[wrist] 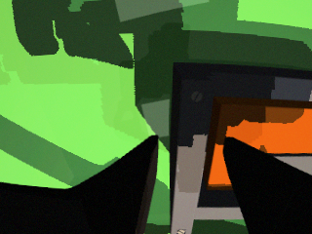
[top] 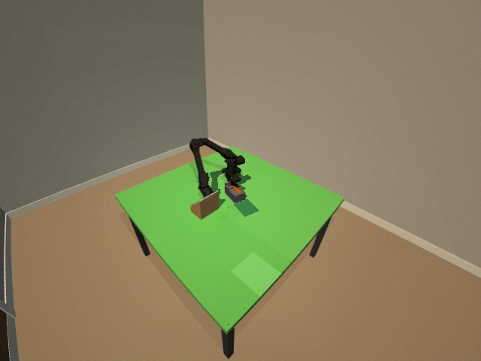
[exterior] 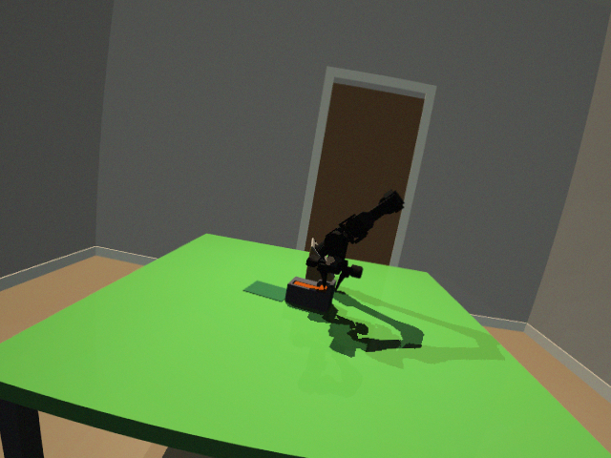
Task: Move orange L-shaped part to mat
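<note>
My gripper tip is 5 cm to the left of the orange L-shaped part, 2 cm past it and 2 cm above it. From my gripper tip the other things lie so: dark green mat (21 cm to the right, 8 cm below, 6 cm behind).
</note>
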